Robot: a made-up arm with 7 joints. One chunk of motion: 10 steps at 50 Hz.
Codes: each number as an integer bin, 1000 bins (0 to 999) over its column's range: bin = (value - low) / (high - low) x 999, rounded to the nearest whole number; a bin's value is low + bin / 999 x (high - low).
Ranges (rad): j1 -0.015..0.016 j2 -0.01..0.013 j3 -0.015..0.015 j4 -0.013..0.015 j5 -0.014..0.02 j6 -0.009..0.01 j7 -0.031..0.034
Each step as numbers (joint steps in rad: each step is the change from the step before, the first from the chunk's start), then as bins.
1 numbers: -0.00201 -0.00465 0.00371 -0.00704 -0.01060 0.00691 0.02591
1 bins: 419 232 623 213 100 837 875
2 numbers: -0.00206 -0.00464 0.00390 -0.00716 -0.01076 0.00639 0.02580
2 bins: 417 233 629 208 95 809 873
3 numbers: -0.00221 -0.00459 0.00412 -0.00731 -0.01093 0.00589 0.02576
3 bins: 412 235 637 203 90 783 872
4 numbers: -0.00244 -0.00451 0.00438 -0.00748 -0.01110 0.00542 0.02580
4 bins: 405 238 645 197 85 758 873
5 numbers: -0.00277 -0.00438 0.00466 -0.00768 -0.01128 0.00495 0.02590
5 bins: 394 244 655 190 80 733 875
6 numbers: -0.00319 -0.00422 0.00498 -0.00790 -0.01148 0.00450 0.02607
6 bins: 381 251 665 182 74 710 877
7 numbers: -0.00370 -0.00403 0.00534 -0.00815 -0.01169 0.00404 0.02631
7 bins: 364 259 677 173 68 686 881
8 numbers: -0.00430 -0.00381 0.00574 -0.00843 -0.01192 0.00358 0.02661
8 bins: 345 269 691 163 61 661 885
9 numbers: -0.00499 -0.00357 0.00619 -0.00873 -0.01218 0.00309 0.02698
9 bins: 323 279 706 152 53 636 891
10 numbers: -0.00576 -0.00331 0.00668 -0.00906 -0.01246 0.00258 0.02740
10 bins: 298 291 722 141 45 609 898
